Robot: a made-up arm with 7 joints. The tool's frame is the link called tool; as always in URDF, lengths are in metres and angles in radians. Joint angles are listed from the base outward. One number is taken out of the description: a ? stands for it. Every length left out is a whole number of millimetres.
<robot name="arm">
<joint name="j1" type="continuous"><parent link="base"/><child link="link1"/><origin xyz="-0.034 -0.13 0.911" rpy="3.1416 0 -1.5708"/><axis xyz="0 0 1"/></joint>
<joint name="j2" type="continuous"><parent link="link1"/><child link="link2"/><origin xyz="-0.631 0.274 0" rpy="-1.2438 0.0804 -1.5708"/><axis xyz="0 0 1"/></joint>
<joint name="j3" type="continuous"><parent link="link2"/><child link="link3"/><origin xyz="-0.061 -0.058 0" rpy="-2.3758 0.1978 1.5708"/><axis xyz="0 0 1"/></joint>
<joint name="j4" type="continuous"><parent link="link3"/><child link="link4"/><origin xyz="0.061 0.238 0" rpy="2.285 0.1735 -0.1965"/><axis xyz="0 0 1"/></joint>
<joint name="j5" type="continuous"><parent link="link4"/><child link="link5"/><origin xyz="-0.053 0.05 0" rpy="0.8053 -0.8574 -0.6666"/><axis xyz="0 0 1"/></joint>
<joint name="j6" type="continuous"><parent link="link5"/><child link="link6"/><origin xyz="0.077 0.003 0" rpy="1.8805 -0.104 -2.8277"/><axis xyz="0 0 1"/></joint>
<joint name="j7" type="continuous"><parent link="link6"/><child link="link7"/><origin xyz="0.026 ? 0" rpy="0.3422 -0.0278 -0.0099"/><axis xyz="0 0 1"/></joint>
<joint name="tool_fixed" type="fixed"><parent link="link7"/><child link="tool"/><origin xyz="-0.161 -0.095 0" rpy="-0.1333 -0.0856 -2.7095"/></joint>
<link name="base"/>
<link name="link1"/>
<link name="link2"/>
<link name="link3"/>
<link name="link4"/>
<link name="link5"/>
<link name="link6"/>
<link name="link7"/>
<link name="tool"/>
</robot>
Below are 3 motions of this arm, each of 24 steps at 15 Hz.
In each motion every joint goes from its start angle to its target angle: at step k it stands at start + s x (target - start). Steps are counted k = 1, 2, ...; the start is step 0. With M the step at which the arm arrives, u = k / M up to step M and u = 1 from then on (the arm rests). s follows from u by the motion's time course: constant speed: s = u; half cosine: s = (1 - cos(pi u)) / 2; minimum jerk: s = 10 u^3 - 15 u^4 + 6 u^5.
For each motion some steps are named. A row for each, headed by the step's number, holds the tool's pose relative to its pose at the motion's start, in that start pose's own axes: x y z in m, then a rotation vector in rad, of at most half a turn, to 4 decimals.
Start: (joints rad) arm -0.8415 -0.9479 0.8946 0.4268 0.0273 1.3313 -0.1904
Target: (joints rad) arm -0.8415 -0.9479 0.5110 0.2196 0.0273 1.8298 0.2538
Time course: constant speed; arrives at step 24
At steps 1, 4, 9, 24:
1: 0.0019 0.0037 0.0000 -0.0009 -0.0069 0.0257
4: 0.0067 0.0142 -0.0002 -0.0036 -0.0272 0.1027
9: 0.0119 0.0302 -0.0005 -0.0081 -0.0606 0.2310
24: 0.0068 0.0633 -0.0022 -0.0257 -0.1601 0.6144

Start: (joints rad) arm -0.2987 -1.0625 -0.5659 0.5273 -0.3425 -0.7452 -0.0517
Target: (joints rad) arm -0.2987 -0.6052 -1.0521 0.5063 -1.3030 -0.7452 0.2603
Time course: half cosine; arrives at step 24
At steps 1, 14, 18, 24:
1: -0.0001 0.0013 -0.0003 0.0026 0.0025 0.0031
14: -0.0523 0.1956 0.0432 0.4260 0.2609 0.5483
18: -0.0876 0.2462 0.1017 0.5895 0.2955 0.7798
24: -0.1139 0.2676 0.1493 0.6958 0.2995 0.9390

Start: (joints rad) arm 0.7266 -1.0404 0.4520 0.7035 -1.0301 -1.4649 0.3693
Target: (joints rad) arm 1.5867 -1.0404 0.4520 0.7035 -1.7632 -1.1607 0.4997
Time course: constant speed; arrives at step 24
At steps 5, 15, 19, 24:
5: 0.0991 0.1307 0.0152 0.0169 0.0217 0.0278
15: 0.3327 0.3427 0.1047 0.0859 0.0619 0.1038
19: 0.4340 0.4044 0.1617 0.1258 0.0725 0.1422
24: 0.5624 0.4600 0.2485 0.1839 0.0783 0.1965

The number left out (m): -0.041
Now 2 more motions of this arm.
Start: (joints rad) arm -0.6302 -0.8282 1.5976 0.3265 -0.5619 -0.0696 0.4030
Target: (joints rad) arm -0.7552 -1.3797 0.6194 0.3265 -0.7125 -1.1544 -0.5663
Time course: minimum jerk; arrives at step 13
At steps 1, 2, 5, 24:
1: 0.0003 -0.0011 0.0004 0.0026 0.0003 -0.0079
2: 0.0019 -0.0076 0.0026 0.0188 0.0028 -0.0555
5: -0.0087 -0.0754 0.0086 0.2111 0.0923 -0.5552
24: -0.2121 -0.0878 -0.0456 0.6602 0.9589 -1.7120

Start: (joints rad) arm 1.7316 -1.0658 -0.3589 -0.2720 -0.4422 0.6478 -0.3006
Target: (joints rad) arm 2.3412 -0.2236 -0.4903 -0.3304 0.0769 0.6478 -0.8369
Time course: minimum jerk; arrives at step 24
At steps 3, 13, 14, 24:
3: 0.0087 -0.0006 0.0019 -0.0035 -0.0196 -0.0222
13: 0.2082 -0.0540 0.0847 -0.0266 -0.7033 -0.8254
14: 0.2208 -0.0613 0.0927 -0.0130 -0.7968 -0.9325
24: 0.2572 -0.0805 0.0992 0.1117 -1.2383 -1.3958

